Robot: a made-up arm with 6 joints. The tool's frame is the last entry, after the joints. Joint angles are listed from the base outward.
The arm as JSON. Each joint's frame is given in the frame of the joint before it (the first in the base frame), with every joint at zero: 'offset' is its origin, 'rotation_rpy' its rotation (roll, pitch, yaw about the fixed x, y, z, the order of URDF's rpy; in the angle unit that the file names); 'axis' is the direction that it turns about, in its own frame. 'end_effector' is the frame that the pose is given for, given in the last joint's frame.
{
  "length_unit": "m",
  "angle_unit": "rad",
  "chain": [
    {
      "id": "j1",
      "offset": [
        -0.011,
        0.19,
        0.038
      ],
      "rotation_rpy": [
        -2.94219,
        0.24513,
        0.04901
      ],
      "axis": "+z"
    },
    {
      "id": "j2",
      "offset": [
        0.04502,
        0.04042,
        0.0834
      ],
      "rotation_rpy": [
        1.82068,
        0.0,
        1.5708
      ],
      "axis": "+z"
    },
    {
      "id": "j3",
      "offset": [
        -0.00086,
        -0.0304,
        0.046
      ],
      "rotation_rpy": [
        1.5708,
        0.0,
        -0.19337
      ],
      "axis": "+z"
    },
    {
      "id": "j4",
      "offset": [
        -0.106,
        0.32,
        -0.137
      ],
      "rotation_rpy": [
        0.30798,
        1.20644,
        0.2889
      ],
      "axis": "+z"
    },
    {
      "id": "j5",
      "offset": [
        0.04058,
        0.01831,
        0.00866
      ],
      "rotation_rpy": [
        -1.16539,
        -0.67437,
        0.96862
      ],
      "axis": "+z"
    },
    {
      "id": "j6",
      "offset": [
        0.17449,
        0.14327,
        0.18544
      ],
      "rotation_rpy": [
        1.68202,
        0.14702,
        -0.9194
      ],
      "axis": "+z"
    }
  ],
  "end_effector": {
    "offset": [
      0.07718,
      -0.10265,
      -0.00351
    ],
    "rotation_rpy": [
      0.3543,
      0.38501,
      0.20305
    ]
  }
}
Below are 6 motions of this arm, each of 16 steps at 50 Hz.
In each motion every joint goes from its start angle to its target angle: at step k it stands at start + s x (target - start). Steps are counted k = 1, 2, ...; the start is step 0. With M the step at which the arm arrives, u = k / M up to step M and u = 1 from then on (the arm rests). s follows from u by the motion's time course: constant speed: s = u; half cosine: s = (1 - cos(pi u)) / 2; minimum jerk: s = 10 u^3 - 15 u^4 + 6 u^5.
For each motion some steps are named. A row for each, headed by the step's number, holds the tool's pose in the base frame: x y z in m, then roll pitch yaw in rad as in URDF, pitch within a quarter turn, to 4 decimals.
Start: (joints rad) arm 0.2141 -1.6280 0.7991 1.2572 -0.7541 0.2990
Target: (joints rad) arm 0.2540 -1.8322 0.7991 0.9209 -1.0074 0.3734
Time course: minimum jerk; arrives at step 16
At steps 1, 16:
1: 0.3903 0.1376 -0.2827 0.9966 -1.0550 0.0273
16: 0.3824 0.0298 -0.2279 -0.2862 -1.1537 0.8749

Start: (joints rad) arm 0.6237 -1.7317 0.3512 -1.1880 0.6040 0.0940
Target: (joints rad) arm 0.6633 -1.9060 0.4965 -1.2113 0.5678 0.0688
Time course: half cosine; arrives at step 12
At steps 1, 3, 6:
1: 0.1044 -0.4209 -0.1360 -0.5037 -1.0855 -1.0557
3: 0.0957 -0.4221 -0.1315 -0.5708 -1.0868 -1.0072
6: 0.0719 -0.4247 -0.1179 -0.7538 -1.0827 -0.8758

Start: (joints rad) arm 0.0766 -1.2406 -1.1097 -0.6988 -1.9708 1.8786
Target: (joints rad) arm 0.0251 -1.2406 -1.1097 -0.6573 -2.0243 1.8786
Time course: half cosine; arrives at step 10
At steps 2, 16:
2: 0.1862 0.2173 0.3408 0.7450 -1.2682 2.1294
16: 0.1878 0.2329 0.3310 0.7501 -1.2310 2.1440

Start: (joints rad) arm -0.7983 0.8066 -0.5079 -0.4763 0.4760 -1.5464
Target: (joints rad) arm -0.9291 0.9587 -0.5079 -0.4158 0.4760 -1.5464
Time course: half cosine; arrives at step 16
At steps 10, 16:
10: 0.4069 0.7884 -0.0491 -1.0592 0.4329 2.3862
16: 0.3807 0.8064 -0.0319 -1.0856 0.3923 2.4132

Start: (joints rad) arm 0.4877 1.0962 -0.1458 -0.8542 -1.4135 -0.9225
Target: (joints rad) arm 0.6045 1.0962 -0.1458 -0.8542 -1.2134 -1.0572
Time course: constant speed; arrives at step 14
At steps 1, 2, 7, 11, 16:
1: 0.2744 -0.0190 -0.3407 1.0567 -0.1411 2.8524
2: 0.2758 -0.0209 -0.3435 1.0538 -0.1257 2.8388
7: 0.2832 -0.0312 -0.3564 1.0377 -0.0496 2.7696
11: 0.2895 -0.0402 -0.3656 1.0220 0.0104 2.7123
16: 0.2945 -0.0475 -0.3717 1.0086 0.0548 2.6680

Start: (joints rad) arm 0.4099 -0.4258 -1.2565 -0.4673 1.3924 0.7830
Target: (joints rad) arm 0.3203 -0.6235 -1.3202 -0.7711 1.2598 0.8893
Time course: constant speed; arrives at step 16
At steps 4, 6, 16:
4: 0.2014 -0.4829 0.0593 1.4600 -0.6706 -1.6874
6: 0.1960 -0.4842 0.0664 1.4568 -0.6732 -1.7125
16: 0.1684 -0.4842 0.1012 1.4441 -0.6805 -1.8355

